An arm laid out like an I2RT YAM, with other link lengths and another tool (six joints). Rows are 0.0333 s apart.
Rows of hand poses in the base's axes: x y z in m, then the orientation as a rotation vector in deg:
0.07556 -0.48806 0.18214 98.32 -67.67 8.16
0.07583 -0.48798 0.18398 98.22 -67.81 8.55
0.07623 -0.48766 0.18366 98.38 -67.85 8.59
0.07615 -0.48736 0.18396 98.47 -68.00 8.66
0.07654 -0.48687 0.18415 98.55 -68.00 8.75
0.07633 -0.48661 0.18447 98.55 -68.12 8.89
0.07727 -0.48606 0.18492 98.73 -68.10 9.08
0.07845 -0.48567 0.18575 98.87 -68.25 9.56
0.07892 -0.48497 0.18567 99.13 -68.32 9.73
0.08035 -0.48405 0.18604 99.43 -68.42 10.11
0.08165 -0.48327 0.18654 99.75 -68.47 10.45
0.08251 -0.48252 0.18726 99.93 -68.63 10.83
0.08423 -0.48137 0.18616 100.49 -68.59 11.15
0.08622 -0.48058 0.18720 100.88 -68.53 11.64
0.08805 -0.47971 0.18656 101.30 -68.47 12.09
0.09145 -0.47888 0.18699 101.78 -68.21 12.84
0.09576 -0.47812 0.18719 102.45 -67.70 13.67
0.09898 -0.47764 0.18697 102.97 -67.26 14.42
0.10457 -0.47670 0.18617 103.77 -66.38 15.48
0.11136 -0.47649 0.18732 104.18 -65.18 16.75
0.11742 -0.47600 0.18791 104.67 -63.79 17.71
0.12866 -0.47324 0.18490 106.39 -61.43 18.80
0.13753 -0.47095 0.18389 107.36 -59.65 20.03
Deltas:
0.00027 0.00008 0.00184 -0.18 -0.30 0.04
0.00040 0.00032 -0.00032 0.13 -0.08 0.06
-0.00008 0.00030 0.00030 0.10 -0.15 -0.02
0.00039 0.00049 0.00019 0.03 -0.07 0.07
-0.00021 0.00026 0.00032 -0.01 -0.16 -0.01
0.00094 0.00055 0.00045 0.07 -0.14 0.17
0.00118 0.00039 0.00083 -0.01 -0.42 0.18
0.00047 0.00070 -0.00008 0.17 -0.20 0.15
0.00143 0.00092 0.00037 0.14 -0.36 0.23
0.00130 0.00078 0.00050 0.15 -0.31 0.25
0.00086 0.00075 0.00072 0.06 -0.37 0.15
0.00172 0.00115 -0.00110 0.32 -0.29 0.40
0.00199 0.00079 0.00104 0.12 -0.35 0.41
0.00183 0.00087 -0.00064 0.16 -0.33 0.40
0.00340 0.00083 0.00043 0.03 -0.42 0.66
0.00431 0.00076 0.00020 0.08 -0.37 0.92
0.00322 0.00048 -0.00022 0.01 -0.33 0.78
0.00559 0.00094 -0.00080 -0.02 -0.34 1.27
0.00679 0.00021 0.00115 -0.51 -0.23 1.36
0.00606 0.00049 0.00059 -0.40 0.06 1.38
0.01124 0.00276 -0.00301 0.24 0.28 2.53
0.00887 0.00229 -0.00101 -0.18 -0.02 1.93

